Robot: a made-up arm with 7 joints. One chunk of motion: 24 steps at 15 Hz.
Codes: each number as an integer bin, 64 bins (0 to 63) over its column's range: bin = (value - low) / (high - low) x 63, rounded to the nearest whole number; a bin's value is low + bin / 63 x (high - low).
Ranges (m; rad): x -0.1..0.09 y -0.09..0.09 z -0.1..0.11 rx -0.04..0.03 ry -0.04..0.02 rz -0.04..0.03
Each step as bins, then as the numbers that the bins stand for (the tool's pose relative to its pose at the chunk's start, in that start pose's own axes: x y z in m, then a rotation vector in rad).
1 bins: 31 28 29 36 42 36
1 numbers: -0.0065 -0.0100 -0.0033 0.0000 0.0000 0.0000
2 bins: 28 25 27 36 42 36
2 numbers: -0.0156 -0.0186 -0.0100 0.0000 0.0000 0.0000
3 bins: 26 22 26 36 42 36
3 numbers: -0.0216 -0.0271 -0.0133 0.0000 0.0000 0.0000
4 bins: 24 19 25 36 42 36
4 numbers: -0.0276 -0.0357 -0.0167 0.0000 0.0000 0.0000
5 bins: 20 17 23 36 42 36
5 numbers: -0.0397 -0.0414 -0.0233 0.0000 0.0000 0.0000
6 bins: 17 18 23 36 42 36
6 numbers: -0.0487 -0.0386 -0.0233 0.0000 0.0000 0.0000
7 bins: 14 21 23 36 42 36
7 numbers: -0.0578 -0.0300 -0.0233 0.0000 0.0000 0.0000
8 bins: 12 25 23 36 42 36
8 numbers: -0.0638 -0.0186 -0.0233 0.0000 0.0000 0.0000
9 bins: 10 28 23 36 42 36
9 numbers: -0.0698 -0.0100 -0.0233 0.0000 0.0000 0.0000
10 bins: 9 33 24 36 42 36
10 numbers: -0.0729 0.0043 -0.0200 0.0000 0.0000 0.0000
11 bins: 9 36 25 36 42 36
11 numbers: -0.0729 0.0129 -0.0167 0.0000 0.0000 0.0000
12 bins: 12 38 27 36 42 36
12 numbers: -0.0638 0.0186 -0.0100 0.0000 0.0000 0.0000
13 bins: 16 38 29 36 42 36
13 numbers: -0.0517 0.0186 -0.0033 0.0000 0.0000 0.0000
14 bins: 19 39 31 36 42 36
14 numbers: -0.0427 0.0214 0.0033 0.0000 0.0000 0.0000
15 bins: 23 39 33 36 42 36
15 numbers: -0.0306 0.0214 0.0100 0.0000 0.0000 0.0000
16 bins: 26 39 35 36 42 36
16 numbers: -0.0216 0.0214 0.0167 0.0000 0.0000 0.0000
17 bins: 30 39 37 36 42 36
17 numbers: -0.0095 0.0214 0.0233 0.0000 0.0000 0.0000
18 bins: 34 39 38 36 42 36
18 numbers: 0.0025 0.0214 0.0267 0.0000 0.0000 0.0000
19 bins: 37 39 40 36 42 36
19 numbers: 0.0116 0.0214 0.0333 0.0000 0.0000 0.0000
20 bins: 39 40 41 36 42 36
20 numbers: 0.0176 0.0243 0.0367 0.0000 0.0000 0.0000
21 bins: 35 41 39 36 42 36
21 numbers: 0.0056 0.0271 0.0300 0.0000 0.0000 0.0000
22 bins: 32 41 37 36 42 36
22 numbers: -0.0035 0.0271 0.0233 0.0000 0.0000 0.0000
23 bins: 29 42 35 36 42 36
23 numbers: -0.0125 0.0300 0.0167 0.0000 0.0000 0.0000
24 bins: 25 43 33 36 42 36
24 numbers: -0.0246 0.0329 0.0100 0.0000 0.0000 0.0000
